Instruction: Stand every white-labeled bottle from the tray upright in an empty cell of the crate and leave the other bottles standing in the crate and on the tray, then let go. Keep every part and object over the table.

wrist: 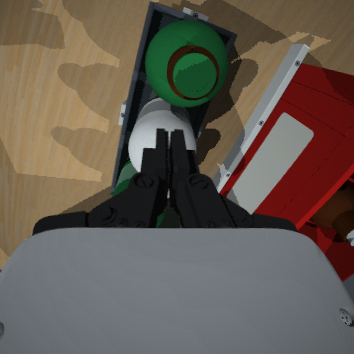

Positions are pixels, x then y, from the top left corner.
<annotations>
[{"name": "my gripper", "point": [167, 148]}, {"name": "white-labeled bottle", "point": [156, 113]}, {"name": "green bottle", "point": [186, 62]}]
</annotations>
